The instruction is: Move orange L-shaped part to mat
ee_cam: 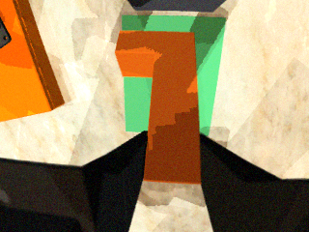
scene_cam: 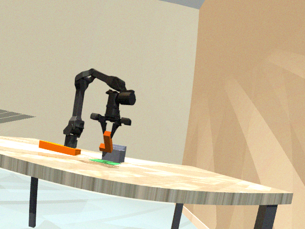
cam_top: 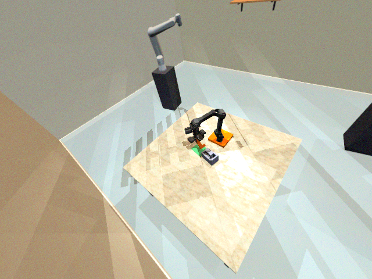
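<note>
The green mat lies 1 cm ahead of my gripper tip, 2 cm to the left of it and 13 cm below it. Also, from my gripper tip: orange L-shaped part (3 cm to the left, 3 cm below).
</note>
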